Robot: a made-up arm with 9 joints.
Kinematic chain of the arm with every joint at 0, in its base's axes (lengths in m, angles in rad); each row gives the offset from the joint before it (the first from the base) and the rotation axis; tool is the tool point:
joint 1: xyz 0 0 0.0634 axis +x
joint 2: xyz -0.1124 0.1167 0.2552 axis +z
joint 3: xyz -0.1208 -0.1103 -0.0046 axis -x
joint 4: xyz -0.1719 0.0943 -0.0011 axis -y
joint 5: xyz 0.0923 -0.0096 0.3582 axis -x
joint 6: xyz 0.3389 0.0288 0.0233 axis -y
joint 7: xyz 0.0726 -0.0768 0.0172 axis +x
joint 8: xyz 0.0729 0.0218 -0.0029 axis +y
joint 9: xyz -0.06 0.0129 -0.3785 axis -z
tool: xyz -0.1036 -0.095 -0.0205
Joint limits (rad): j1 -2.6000..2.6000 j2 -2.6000..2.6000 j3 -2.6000..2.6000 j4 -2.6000..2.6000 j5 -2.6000..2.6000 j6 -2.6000..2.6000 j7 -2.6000..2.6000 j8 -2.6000..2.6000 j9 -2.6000..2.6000
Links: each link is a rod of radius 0.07 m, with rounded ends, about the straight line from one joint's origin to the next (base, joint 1, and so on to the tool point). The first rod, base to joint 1, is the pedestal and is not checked.
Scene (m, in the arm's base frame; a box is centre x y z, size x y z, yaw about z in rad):
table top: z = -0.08
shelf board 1: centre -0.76 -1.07 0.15 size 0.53 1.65 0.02 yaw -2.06
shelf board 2: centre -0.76 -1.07 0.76 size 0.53 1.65 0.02 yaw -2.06
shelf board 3: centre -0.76 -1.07 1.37 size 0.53 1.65 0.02 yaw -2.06
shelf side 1: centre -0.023 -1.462 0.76 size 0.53 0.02 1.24 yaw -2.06
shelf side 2: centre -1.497 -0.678 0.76 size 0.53 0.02 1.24 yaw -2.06
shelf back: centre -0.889 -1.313 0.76 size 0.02 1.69 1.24 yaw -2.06
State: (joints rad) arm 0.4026 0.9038 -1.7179 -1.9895 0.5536 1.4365 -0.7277 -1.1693 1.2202
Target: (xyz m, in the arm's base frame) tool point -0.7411 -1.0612 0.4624
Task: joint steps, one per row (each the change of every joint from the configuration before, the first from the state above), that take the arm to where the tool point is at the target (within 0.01 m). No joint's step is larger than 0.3 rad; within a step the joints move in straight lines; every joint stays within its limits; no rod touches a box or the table.
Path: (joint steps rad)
1: -0.0387 0.2583 -0.1161 -0.0123 0.0268 -0.1841 0.0948 0.2491 -0.0044
2: -0.0388 0.2583 -0.1162 -0.0123 0.0268 -0.1841 0.0948 0.2491 -0.0043
3: -0.0387 0.2584 -0.1161 -0.0124 0.0269 -0.1840 0.0948 0.2490 -0.0044
4: -0.0387 0.2583 -0.1161 -0.0123 0.0268 -0.1841 0.0948 0.2491 -0.0043
5: 0.1319 -0.0779 0.0130 -0.1116 0.0254 0.1588 -0.0276 -0.2280 0.0255
6: 0.1319 -0.0778 0.0129 -0.1117 0.0254 0.1588 -0.0277 -0.2280 0.0254
7: 0.1319 -0.0778 0.0130 -0.1117 0.0254 0.1589 -0.0276 -0.2280 0.0255
8: 0.1319 -0.0779 0.0129 -0.1116 0.0254 0.1588 -0.0276 -0.2280 0.0255

